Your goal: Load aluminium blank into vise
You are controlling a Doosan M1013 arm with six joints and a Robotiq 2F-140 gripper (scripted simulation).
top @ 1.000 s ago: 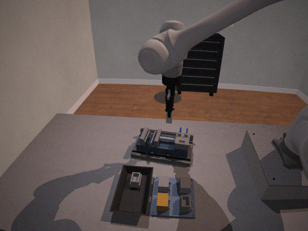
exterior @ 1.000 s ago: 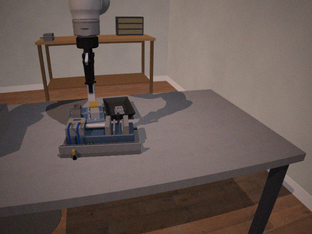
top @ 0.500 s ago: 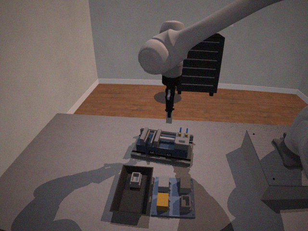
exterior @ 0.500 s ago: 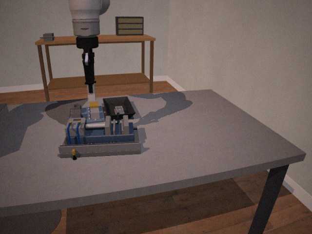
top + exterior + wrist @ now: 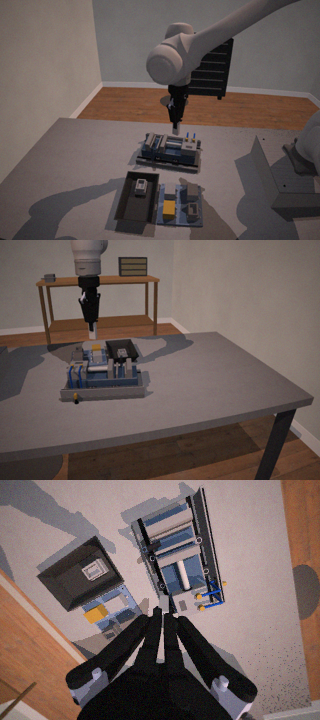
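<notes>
Now: the infeed plate 230 mm to the left of my hand, 210 mm below it and 40 mm behind it. Round my hand: blue vise (180 mm below, 60 mm to the right, 30 mm ahead); brass blank (270 mm to the left, 190 mm below); aluminium blank (190 mm below, 180 mm to the left).
</notes>
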